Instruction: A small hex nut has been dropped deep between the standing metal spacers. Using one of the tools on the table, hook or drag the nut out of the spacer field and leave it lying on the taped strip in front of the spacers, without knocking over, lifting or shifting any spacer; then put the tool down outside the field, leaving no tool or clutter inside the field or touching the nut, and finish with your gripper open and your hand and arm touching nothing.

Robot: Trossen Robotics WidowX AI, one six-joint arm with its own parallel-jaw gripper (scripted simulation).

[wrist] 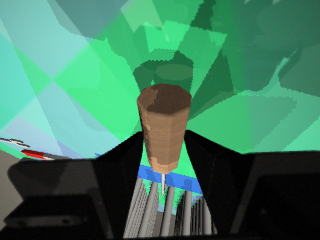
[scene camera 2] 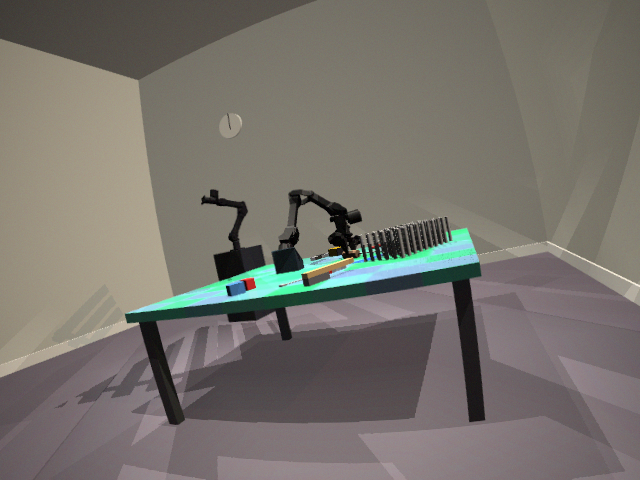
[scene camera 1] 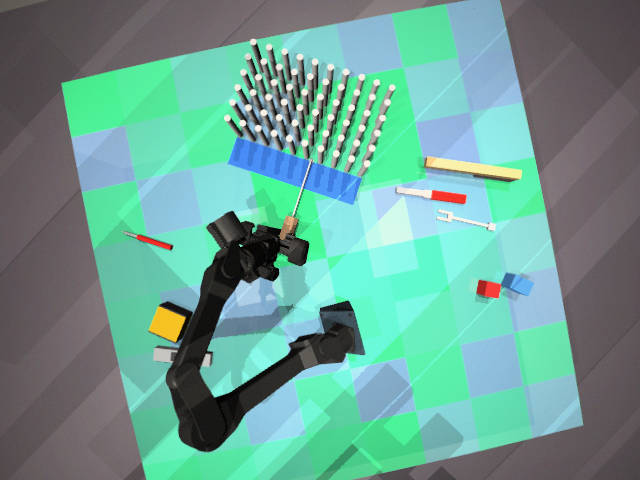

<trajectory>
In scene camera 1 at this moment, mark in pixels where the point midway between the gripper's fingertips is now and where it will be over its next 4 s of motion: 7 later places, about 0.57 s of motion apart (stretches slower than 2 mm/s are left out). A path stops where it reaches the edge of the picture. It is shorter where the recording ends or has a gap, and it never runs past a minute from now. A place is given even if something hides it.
My gripper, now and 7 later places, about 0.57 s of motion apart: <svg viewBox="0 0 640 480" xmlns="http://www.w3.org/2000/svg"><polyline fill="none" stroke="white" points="287,233 286,237 287,237 282,243 280,248 275,247 288,238 306,228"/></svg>
</trajectory>
